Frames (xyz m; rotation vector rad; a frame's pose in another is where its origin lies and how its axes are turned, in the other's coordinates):
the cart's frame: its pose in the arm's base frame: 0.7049 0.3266 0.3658 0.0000 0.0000 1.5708
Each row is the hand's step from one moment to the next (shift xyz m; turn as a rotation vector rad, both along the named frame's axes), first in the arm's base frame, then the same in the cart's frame.
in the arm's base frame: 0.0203 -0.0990 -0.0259 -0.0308 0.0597 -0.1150
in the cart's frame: -0.0990 -0.0203 -0.0259 0.0597 0.0308 -0.1150
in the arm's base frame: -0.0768 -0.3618 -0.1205 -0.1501 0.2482 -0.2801
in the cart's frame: -0.3618 0.0768 -0.1205 0.2482 0.1501 -0.2801
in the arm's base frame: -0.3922 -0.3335 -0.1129 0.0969 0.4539 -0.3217
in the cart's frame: -0.3335 0.3922 -0.1129 0.4539 -0.0969 -0.3217
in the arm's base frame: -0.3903 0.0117 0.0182 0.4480 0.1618 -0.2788
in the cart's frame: 0.0117 0.3903 0.0182 0.1618 -0.4480 -0.2788
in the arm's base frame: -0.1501 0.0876 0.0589 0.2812 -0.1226 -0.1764
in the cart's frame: 0.0876 0.1501 0.0589 -0.1226 -0.2812 -0.1764
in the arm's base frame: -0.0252 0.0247 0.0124 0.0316 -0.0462 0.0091
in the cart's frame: 0.0247 0.0252 0.0124 -0.0462 -0.0316 0.0091
